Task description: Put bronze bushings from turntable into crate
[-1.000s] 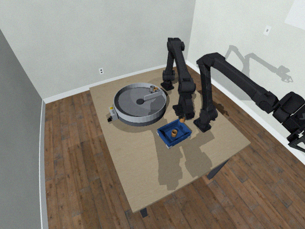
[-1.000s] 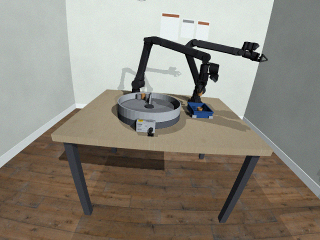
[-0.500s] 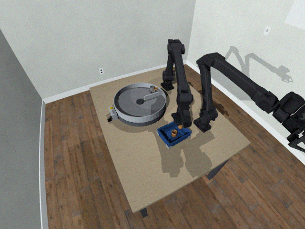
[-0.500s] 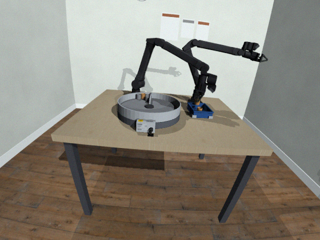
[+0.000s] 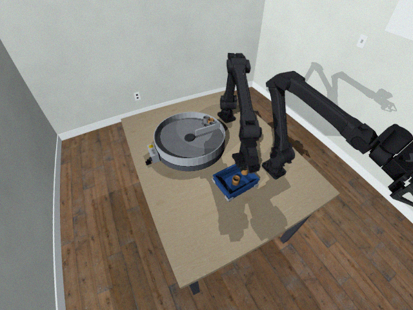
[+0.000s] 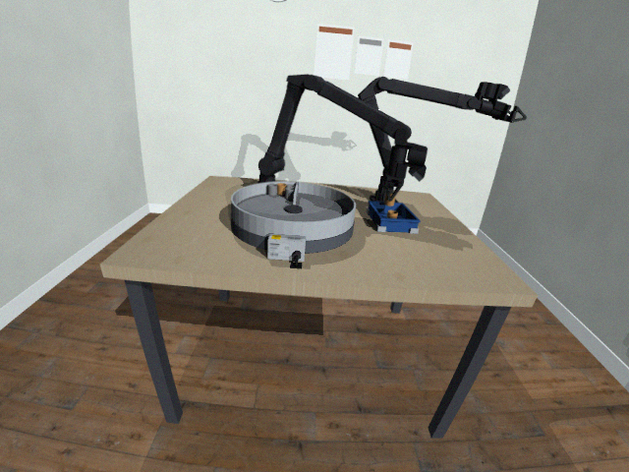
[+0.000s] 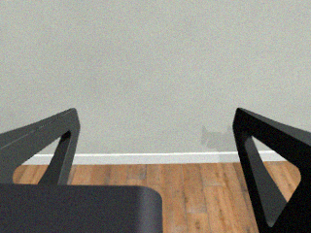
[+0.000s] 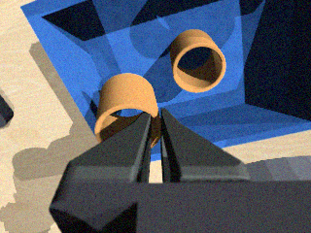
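Observation:
Now: right hand 30 mm short of the blue crate, 10 mm to the right of it and 60 mm above it.

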